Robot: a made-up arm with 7 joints.
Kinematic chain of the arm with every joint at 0, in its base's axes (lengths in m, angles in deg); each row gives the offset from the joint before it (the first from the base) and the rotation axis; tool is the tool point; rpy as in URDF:
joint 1: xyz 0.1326 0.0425 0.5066 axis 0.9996 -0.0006 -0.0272
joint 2: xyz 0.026 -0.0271 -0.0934 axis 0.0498 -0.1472 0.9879
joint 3: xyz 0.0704 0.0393 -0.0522 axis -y
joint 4: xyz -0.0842 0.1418 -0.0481 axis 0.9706 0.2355 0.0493
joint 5: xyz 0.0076 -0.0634 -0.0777 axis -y
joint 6: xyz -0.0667 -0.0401 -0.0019 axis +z
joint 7: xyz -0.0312 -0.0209 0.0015 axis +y
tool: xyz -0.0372 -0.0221 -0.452 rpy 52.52 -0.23 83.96
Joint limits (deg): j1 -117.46..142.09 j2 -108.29..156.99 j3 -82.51..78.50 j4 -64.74..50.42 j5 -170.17..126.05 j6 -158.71..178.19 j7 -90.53..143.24
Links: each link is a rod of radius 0.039 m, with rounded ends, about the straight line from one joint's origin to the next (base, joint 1, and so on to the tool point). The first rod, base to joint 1, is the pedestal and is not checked.
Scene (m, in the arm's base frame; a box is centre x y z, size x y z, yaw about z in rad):
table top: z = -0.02
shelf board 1: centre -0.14 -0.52 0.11 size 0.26 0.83 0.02 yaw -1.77
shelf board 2: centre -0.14 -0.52 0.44 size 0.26 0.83 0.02 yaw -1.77
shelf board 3: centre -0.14 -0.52 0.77 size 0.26 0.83 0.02 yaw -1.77
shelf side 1: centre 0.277 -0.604 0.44 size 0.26 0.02 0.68 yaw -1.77
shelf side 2: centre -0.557 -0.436 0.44 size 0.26 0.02 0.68 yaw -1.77
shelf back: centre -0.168 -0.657 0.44 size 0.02 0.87 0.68 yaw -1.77
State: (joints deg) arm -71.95 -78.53 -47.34 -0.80 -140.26 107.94 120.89
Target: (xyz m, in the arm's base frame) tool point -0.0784 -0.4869 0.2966
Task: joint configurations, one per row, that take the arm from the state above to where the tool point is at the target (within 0.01 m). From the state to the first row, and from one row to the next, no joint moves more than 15 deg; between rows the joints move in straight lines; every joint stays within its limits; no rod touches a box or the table.
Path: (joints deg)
1: -76.13 -79.11 -43.72 3.89 -136.54 108.69 129.86
2: -80.31 -79.68 -40.10 8.59 -132.82 109.44 138.82

